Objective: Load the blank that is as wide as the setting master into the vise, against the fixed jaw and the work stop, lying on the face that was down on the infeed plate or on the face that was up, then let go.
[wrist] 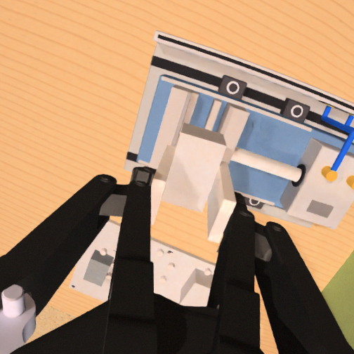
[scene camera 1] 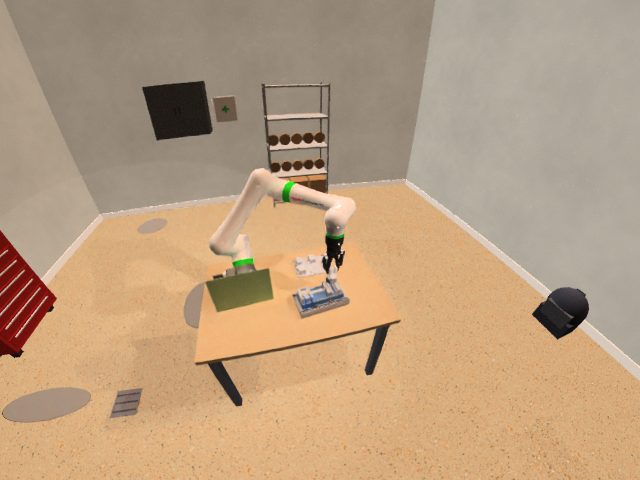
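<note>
My gripper is shut on a pale rectangular blank, held between its two light pads. The blank overlaps the vise in the wrist view, near the jaws; its height above them is hard to tell. The fixed jaw is at the left of the blue bed, and the moving jaw, on a rod, is to its right. A narrow pale strip shows between them; I cannot tell if it is the work stop. The blank hides the jaws' lower parts. The infeed plate bears a grey block and a pale block.
The vise's actuator box with blue hoses is at the right in the wrist view. A green panel stands on the wooden table before the arm's base. A shelf rack stands at the back wall.
</note>
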